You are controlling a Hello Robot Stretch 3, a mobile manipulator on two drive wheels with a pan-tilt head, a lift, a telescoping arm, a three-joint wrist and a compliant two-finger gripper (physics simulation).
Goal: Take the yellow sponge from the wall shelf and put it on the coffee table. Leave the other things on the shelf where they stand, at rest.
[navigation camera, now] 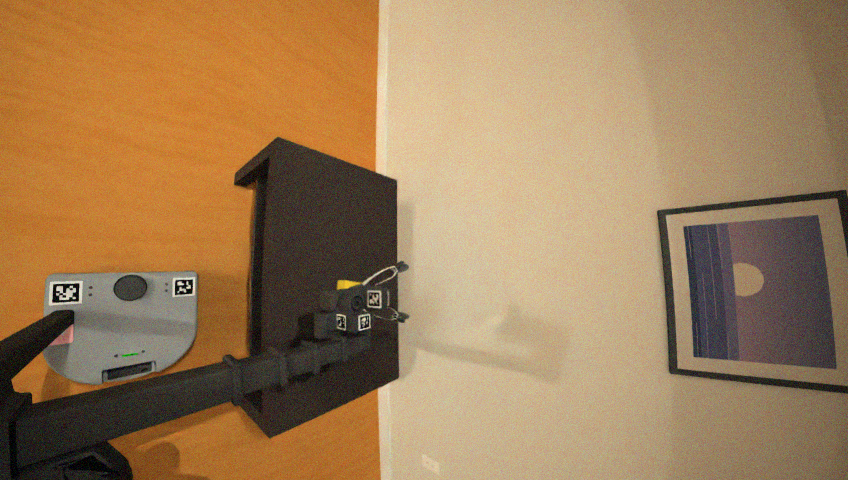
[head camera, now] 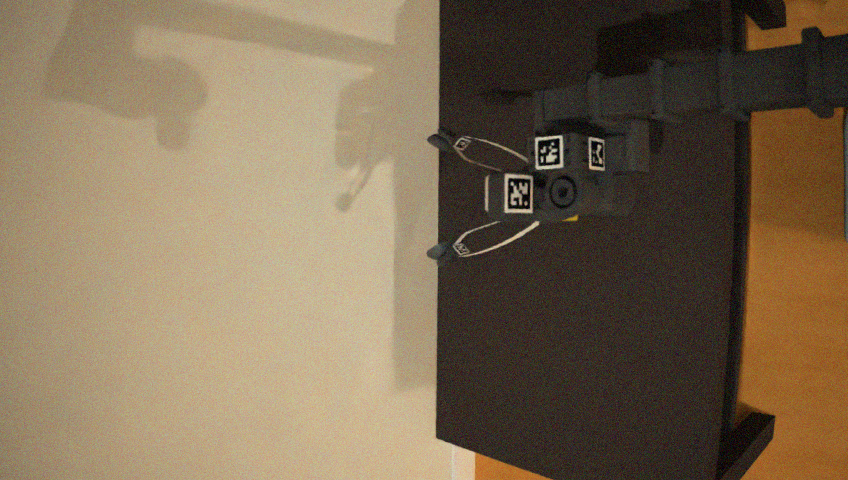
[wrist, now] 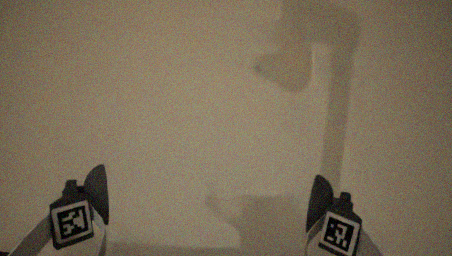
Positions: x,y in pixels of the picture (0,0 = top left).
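The gripper is there in the navigation camera view, in the wrist view, and also in the head camera view (pixel 431 196). On the gripper, (wrist: pixel 70 218) and (navigation camera: pixel 395 269) are the same spot.
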